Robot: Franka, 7 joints.
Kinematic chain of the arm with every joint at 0, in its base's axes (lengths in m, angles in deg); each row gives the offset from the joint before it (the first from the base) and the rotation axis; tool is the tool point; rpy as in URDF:
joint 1: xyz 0 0 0.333 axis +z
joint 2: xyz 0 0 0 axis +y
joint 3: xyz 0 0 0.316 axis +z
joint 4: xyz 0.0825 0 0 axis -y
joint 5: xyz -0.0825 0 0.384 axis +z
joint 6: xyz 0 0 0 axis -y
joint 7: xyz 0.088 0 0 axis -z
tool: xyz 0 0 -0.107 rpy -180 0 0
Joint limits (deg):
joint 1: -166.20..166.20
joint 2: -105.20..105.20
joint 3: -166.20..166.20
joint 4: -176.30..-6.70
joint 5: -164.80..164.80
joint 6: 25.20..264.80
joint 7: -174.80..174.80
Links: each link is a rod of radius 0.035 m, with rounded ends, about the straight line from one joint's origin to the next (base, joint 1, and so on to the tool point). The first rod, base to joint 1, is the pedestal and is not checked.
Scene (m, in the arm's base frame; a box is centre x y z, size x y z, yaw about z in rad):
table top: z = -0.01
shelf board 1: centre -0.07 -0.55 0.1 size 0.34 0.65 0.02 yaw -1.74
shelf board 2: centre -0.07 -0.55 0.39 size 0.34 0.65 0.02 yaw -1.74
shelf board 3: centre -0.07 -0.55 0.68 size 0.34 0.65 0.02 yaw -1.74
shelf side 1: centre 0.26 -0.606 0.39 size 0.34 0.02 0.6 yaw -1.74
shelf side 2: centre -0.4 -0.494 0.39 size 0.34 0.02 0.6 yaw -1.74
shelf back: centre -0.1 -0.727 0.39 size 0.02 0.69 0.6 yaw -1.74
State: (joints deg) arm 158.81 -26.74 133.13 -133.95 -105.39 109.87 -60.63
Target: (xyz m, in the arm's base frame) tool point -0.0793 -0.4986 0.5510
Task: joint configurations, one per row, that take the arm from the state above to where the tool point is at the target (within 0.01 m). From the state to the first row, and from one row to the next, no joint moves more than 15 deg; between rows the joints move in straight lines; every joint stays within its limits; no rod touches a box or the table.
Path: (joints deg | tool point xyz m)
1: 161.27 -16.03 137.66 -143.75 -102.22 105.35 -60.63 | 0.1352 -0.4316 0.2292
2: 163.74 -5.32 142.18 -153.54 -99.04 100.82 -60.63 | 0.1482 -0.3626 0.2298
3: 166.20 5.39 146.71 -163.34 -95.87 96.30 -60.63 | 0.1504 -0.2947 0.2324
4: 160.60 17.85 150.60 -162.20 -92.71 89.22 -60.63 | 0.1433 -0.3115 0.2993
5: 155.00 30.32 154.50 -161.07 -89.55 82.14 -60.63 | 0.1175 -0.3185 0.3704
6: 149.40 42.78 158.40 -159.94 -86.39 75.07 -60.63 | 0.0755 -0.3106 0.4398
7: 143.80 55.24 162.30 -158.81 -83.23 67.99 -60.63 | 0.0225 -0.2840 0.5018
8: 138.20 67.71 166.20 -157.68 -80.07 60.91 -60.63 | -0.0347 -0.2374 0.5510
9: 138.74 55.69 158.88 -149.88 -85.81 68.54 -60.63 | -0.0339 -0.3057 0.5617
10: 139.29 43.68 151.56 -142.09 -91.55 76.16 -60.63 | -0.0415 -0.3749 0.5622
11: 139.84 31.66 144.23 -134.30 -97.28 83.78 -60.63 | -0.0574 -0.4404 0.5567
12: 140.38 19.65 136.91 -126.51 -103.02 91.40 -60.63 | -0.0794 -0.4986 0.5510

